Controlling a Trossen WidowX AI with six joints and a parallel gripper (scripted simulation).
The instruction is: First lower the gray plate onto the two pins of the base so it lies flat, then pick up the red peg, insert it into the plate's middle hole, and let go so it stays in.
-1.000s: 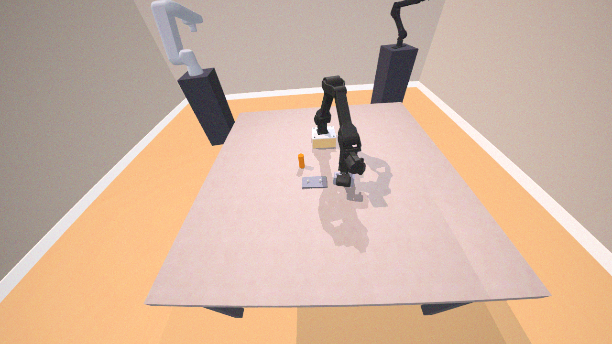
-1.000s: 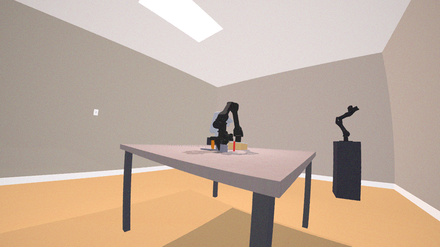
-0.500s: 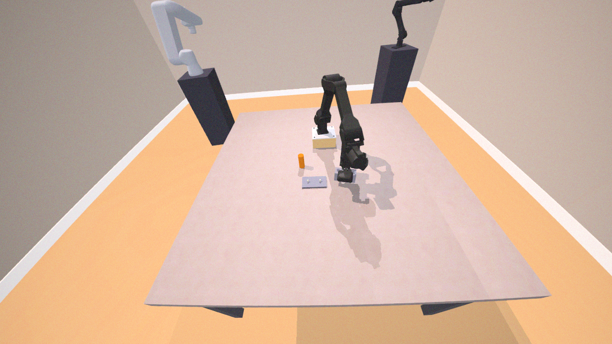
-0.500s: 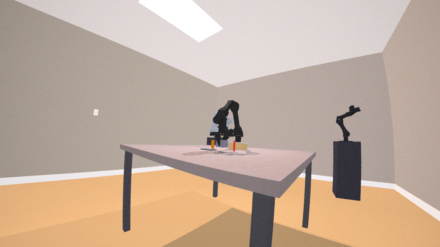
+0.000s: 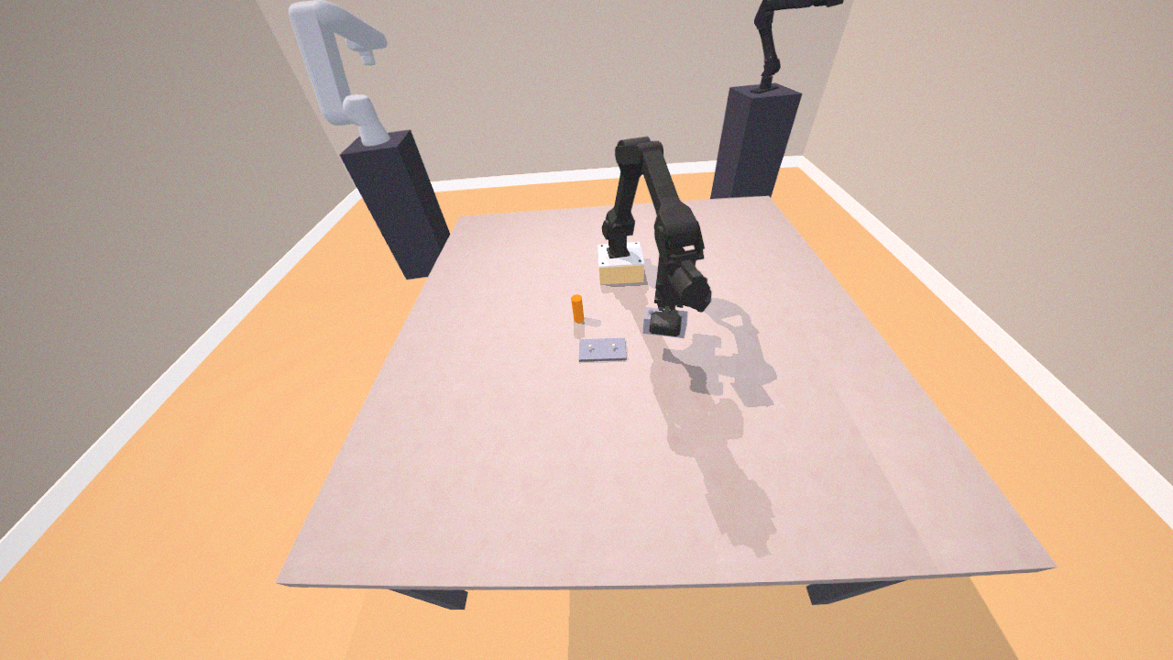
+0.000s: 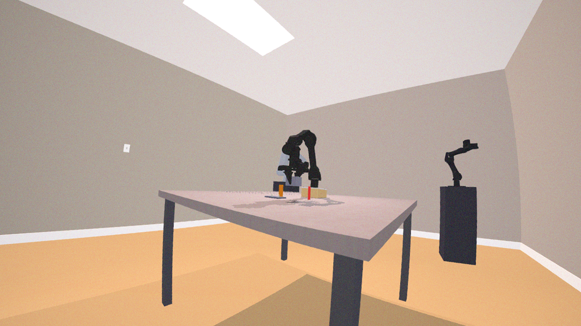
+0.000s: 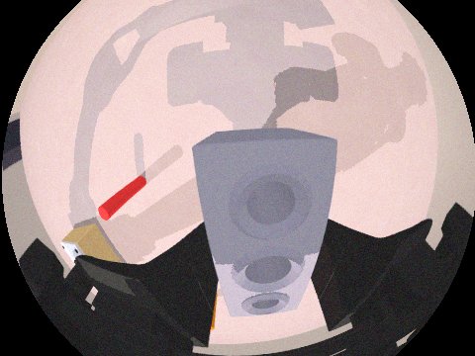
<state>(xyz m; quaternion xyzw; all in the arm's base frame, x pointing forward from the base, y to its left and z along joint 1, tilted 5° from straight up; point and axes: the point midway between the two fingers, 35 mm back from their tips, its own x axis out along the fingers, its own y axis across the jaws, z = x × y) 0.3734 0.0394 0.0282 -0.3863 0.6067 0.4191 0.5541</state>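
The base lies 3 cm behind my gripper tip, 15 cm to the right of it and 8 cm below it. Also, from my gripper tip: orange cylinder (16 cm behind, 19 cm to the right, 5 cm below); gray plate (3 cm above); red peg (12 cm behind, 4 cm to the left, 5 cm below).
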